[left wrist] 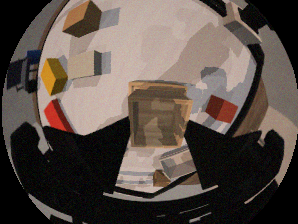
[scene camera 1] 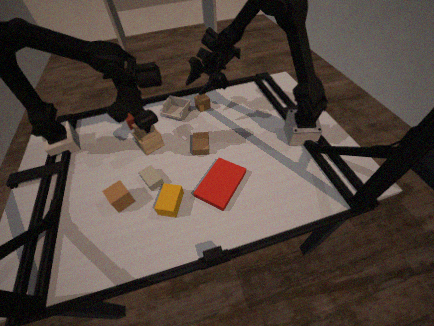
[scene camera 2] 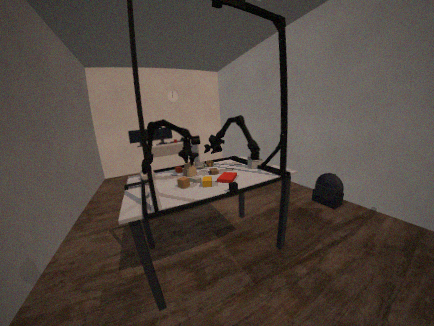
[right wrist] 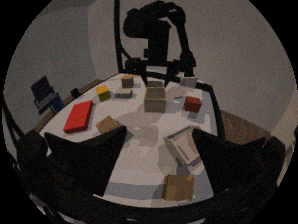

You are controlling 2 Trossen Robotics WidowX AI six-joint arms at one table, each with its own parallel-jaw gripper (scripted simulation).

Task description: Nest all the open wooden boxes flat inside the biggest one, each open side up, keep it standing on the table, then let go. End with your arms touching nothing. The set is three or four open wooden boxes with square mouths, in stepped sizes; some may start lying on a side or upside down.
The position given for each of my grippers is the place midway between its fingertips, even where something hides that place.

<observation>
I see my left gripper (scene camera 1: 144,128), my right gripper (scene camera 1: 192,89), a wooden box (left wrist: 155,124), a red slab (scene camera 1: 220,183) and a yellow block (scene camera 1: 168,203).
The yellow block shows as well in the left wrist view (left wrist: 54,77). My left gripper also shows in the left wrist view (left wrist: 157,120). My right gripper is seen too in the right wrist view (right wrist: 160,131).
</observation>
